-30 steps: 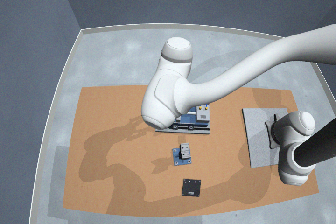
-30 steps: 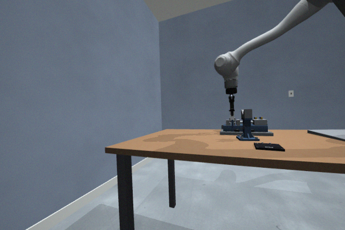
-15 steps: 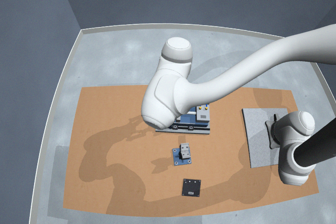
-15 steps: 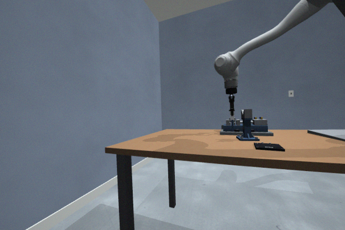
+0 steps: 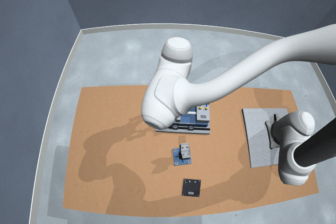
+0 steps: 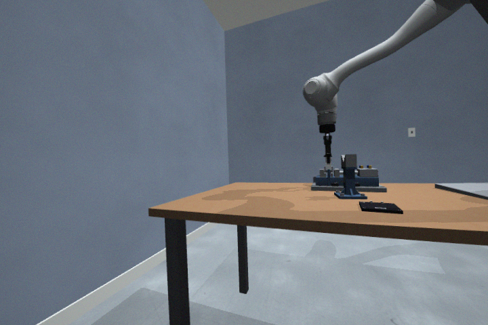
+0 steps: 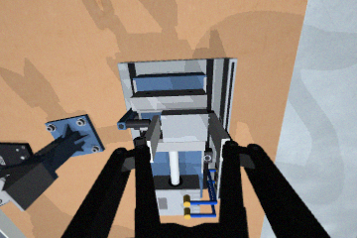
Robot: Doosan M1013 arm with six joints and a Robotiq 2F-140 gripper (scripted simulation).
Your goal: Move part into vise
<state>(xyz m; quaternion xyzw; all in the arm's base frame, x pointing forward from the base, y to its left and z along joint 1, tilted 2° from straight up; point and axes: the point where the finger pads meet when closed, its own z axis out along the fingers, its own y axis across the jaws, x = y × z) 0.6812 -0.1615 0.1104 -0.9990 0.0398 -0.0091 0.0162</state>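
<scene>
Right now the part is 30 mm below my hand. Round my hand: cylinder rod 90 mm behind, 30 mm to the left, 40 mm below; then work stop 10 mm ahead, 70 mm to the left, 30 mm below; then fixed jaw 30 mm ahead, 20 mm to the left, 40 mm below.
</scene>
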